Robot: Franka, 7 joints.
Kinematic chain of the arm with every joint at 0, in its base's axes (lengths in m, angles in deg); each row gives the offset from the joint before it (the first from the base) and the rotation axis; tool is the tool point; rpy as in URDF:
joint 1: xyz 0 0 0.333 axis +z
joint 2: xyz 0 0 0 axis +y
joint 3: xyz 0 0 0.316 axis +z
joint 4: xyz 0.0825 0 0 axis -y
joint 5: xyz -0.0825 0 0.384 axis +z
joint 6: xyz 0 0 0 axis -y
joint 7: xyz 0.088 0 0 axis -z
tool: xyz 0 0 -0.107 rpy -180 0 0
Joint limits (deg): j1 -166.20..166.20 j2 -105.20..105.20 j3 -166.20..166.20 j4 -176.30..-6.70 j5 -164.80..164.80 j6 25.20..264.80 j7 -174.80..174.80
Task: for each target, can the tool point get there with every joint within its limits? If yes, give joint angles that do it. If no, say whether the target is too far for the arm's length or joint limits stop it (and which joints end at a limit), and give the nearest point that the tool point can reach.
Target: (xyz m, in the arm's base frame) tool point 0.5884 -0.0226 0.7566
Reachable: yes | joints -95.64 -18.32 76.71 -95.67 -30.48 173.50 22.79
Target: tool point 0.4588 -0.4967 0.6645
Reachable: yes | joints -14.26 17.03 -37.38 -77.93 135.18 153.89 -18.48
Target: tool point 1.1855 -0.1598 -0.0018
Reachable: no: too far | nearest point 0.8187 -0.1104 0.1018 | short by 0.384 m
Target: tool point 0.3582 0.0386 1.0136
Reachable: yes | joints -111.00 -11.34 71.46 -37.43 81.87 71.70 -99.87
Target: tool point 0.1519 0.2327 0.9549
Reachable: yes | joints 23.82 5.04 63.45 -19.58 137.29 244.97 -35.58
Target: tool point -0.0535 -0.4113 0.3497
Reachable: yes | joints -24.31 14.76 -79.26 -159.76 -15.38 237.98 -87.62
